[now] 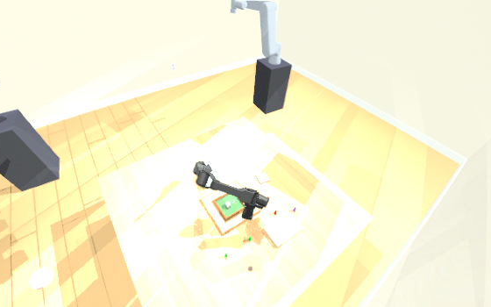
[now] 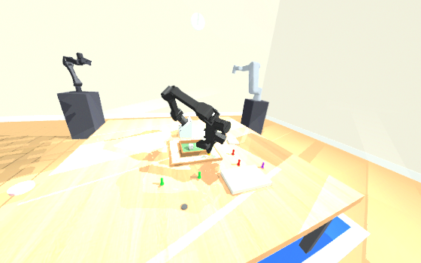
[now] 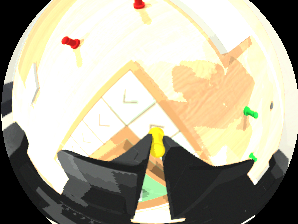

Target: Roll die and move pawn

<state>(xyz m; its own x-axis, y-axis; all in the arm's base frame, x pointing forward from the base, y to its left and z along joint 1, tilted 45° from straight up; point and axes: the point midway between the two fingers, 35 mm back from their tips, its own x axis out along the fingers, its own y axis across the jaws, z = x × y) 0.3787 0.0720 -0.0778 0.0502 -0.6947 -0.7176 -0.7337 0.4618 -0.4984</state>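
My gripper tip is now 11 cm past the white die, 9 cm to the left of it and 1 cm above it. Round my gripper tip: white slab 19 cm ahead, 13 cm to the left, 3 cm below; then yellow pawn right at my gripper tip; then purple pawn 27 cm to the left, 12 cm ahead, 2 cm below.
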